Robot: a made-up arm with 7 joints. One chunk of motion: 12 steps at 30 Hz.
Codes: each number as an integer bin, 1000 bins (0 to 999) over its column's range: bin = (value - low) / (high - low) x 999, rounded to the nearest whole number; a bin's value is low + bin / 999 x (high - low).
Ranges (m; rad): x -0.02..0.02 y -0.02..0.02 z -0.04..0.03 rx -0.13..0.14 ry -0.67..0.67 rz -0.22..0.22
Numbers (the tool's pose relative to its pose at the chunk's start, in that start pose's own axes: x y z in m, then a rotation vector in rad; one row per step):
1: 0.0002 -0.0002 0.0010 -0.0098 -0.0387 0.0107
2: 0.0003 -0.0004 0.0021 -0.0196 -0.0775 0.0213
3: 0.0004 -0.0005 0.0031 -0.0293 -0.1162 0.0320
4: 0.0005 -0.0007 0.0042 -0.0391 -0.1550 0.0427
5: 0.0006 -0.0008 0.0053 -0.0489 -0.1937 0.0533
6: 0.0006 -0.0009 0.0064 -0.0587 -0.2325 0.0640
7: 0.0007 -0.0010 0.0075 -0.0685 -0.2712 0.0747
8: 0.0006 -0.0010 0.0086 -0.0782 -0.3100 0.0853
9: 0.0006 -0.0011 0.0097 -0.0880 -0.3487 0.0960
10: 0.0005 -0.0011 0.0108 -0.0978 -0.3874 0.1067
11: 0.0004 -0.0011 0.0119 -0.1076 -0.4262 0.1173
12: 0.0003 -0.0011 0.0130 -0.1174 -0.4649 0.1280
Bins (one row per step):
1: 504 495 585 445 471 524
2: 507 490 601 408 442 548
3: 509 487 615 373 413 572
4: 512 482 631 336 384 596
5: 514 480 646 300 355 621
6: 514 477 662 264 326 645
7: 517 475 678 228 297 669
8: 514 475 694 192 268 693
9: 514 472 709 155 240 717
10: 512 472 725 119 211 742
11: 509 472 741 83 182 766
12: 507 472 756 47 153 790

